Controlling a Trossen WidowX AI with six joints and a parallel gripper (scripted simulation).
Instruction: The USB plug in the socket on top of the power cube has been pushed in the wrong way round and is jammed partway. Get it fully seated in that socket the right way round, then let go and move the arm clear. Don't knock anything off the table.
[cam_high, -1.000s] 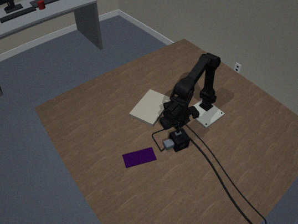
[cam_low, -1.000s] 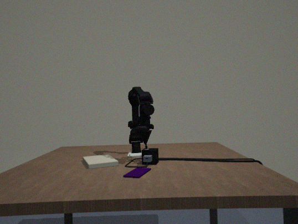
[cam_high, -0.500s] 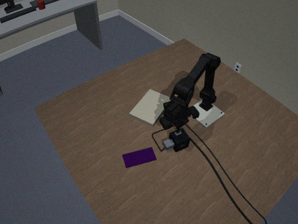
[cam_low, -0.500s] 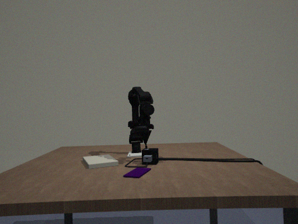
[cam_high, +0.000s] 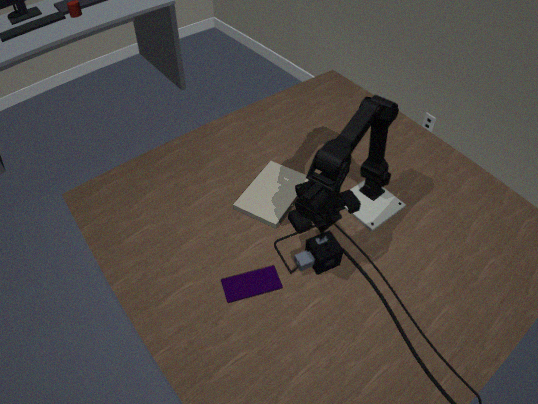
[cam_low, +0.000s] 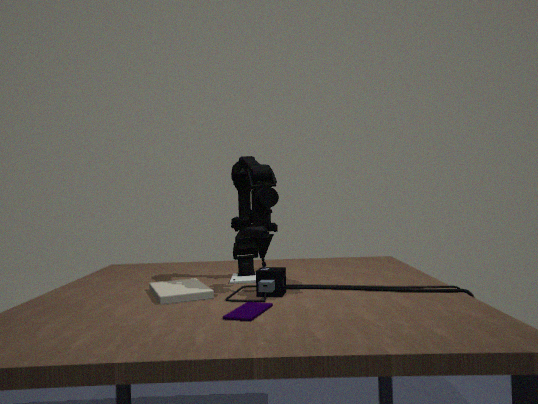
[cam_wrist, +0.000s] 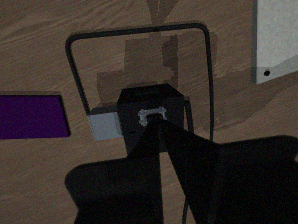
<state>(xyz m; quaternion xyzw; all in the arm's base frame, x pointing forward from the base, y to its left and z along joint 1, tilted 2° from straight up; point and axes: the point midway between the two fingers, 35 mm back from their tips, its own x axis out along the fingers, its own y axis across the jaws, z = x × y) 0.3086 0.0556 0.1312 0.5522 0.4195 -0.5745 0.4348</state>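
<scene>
Right now my gripper tip is 10 mm to the right of the silver socket and 40 mm above it. From my gripper tip the other things lie so: silver USB plug (10 mm below); purple flat card (210 mm ahead, 50 mm to the right, 110 mm below); pale flat box (50 mm behind, 260 mm to the right, 100 mm below).
</scene>
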